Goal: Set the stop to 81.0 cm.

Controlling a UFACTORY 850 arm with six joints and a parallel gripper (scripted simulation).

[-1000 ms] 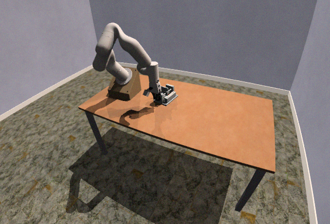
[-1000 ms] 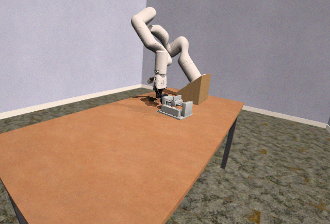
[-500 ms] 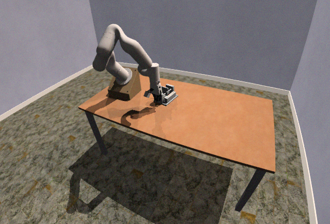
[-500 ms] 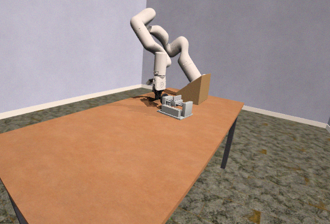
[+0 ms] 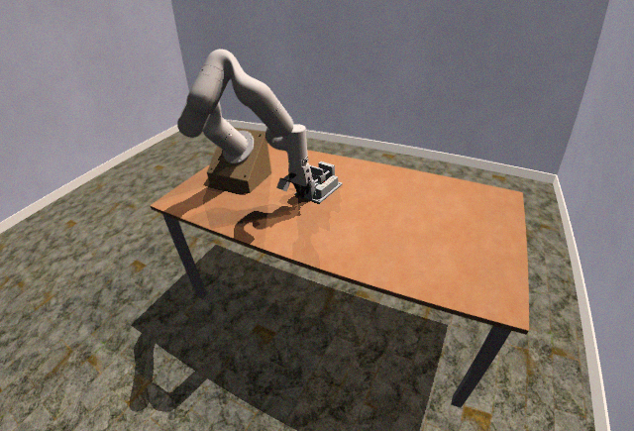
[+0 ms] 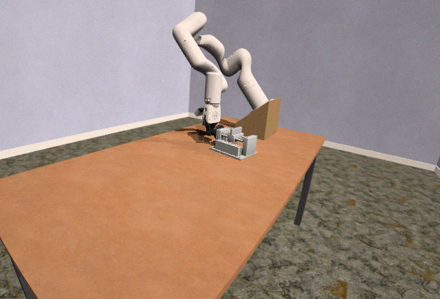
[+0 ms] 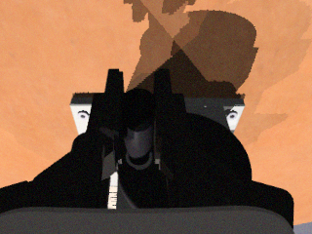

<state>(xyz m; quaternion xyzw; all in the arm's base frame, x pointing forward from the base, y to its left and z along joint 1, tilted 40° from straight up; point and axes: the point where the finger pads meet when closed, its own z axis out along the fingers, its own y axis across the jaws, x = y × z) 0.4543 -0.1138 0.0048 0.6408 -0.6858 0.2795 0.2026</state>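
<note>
The handwheel lies 2 cm to the left of my hand. The rest, counted from my hand: grey stop fixture (15 cm to the left, 2 cm above).
</note>
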